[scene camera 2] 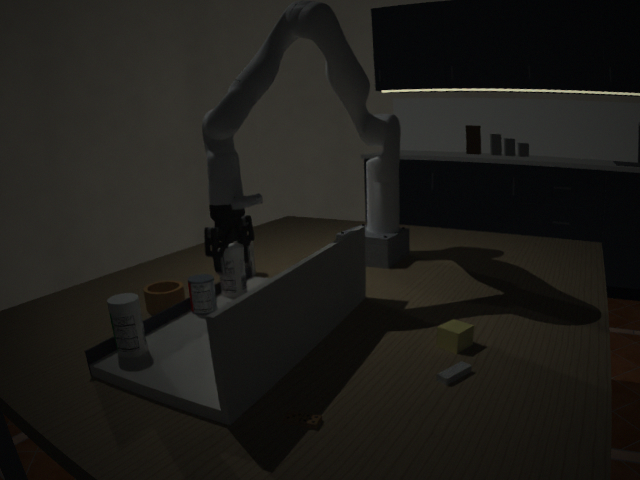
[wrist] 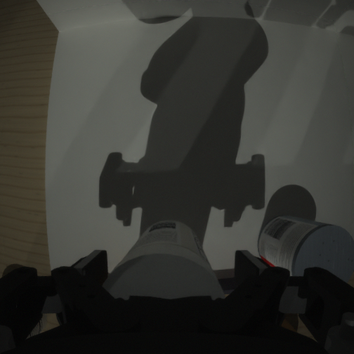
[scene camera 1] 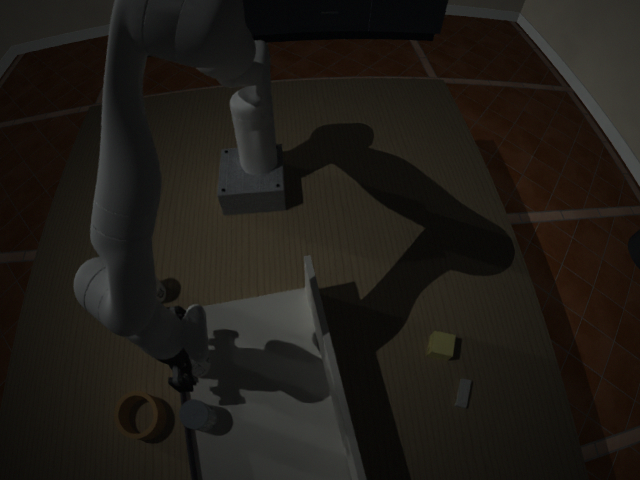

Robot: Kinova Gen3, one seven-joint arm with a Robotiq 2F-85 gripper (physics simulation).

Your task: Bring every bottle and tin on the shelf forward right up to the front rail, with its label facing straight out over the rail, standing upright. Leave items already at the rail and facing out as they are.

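Where they show: gripper, between the fingertips: (scene camera 2: 233, 268); arm's base, origin of its link: (scene camera 2: 383, 230) (scene camera 1: 259, 161).
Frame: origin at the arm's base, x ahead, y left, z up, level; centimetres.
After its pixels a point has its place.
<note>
My gripper (scene camera 2: 233, 264) @(x 46.7, y -17.3, z 0.3 cm) (wrist: 170, 265) is open, its fingers standing on either side of an upright white bottle (scene camera 1: 201, 367) @(x 48.5, y -15.9, z -1.2 cm) (scene camera 2: 233, 279) @(x 48.6, y -16.0, z -1.6 cm) (wrist: 165, 275) near the dark front rail (scene camera 1: 190, 444) @(x 62.9, y -20.2, z -4.4 cm) (scene camera 2: 101, 350) @(x 84.8, y -19.0, z -4.5 cm). A tin (scene camera 1: 195, 414) @(x 57.8, y -17.1, z 1.2 cm) (scene camera 2: 202, 295) @(x 59.7, y -15.6, z -1.6 cm) (wrist: 322, 252) with a grey-blue lid and some red on its side stands upright by the rail, beside the gripper. Another white bottle (scene camera 2: 126, 325) @(x 81.7, y -14.0, z 0.2 cm) stands upright near the shelf's far end from the robot base. Small-print panels on all three face scene camera 2, toward the back panel; their rail-facing sides are hidden. The white shelf (scene camera 1: 268, 449) @(x 65.2, y -5.5, z -5.8 cm) (scene camera 2: 173, 379) @(x 83.5, y -2.3, z -5.8 cm) (wrist: 75, 125) holds them.
A tall back panel (scene camera 1: 336, 379) @(x 55.8, y 8.4, z 8.2 cm) (scene camera 2: 289, 330) @(x 68.1, y 9.8, z -1.1 cm) runs along the shelf. An orange ring (scene camera 1: 159, 419) @(x 57.6, y -26.1, z -4.1 cm) (scene camera 2: 164, 302) @(x 59.9, y -27.4, z -5.0 cm) stands outside the rail. A pale item (scene camera 1: 161, 291) @(x 29.4, y -25.4, z -5.0 cm) stands beyond the shelf's robot-side end. A yellow block (scene camera 1: 442, 345) @(x 51.1, y 32.2, z -4.2 cm) (scene camera 2: 454, 335) @(x 53.6, y 33.0, z -4.7 cm) and a small white block (scene camera 1: 463, 392) @(x 61.6, y 35.0, z -6.8 cm) (scene camera 2: 454, 373) @(x 63.0, y 35.4, z -6.8 cm) lie behind the panel.
</note>
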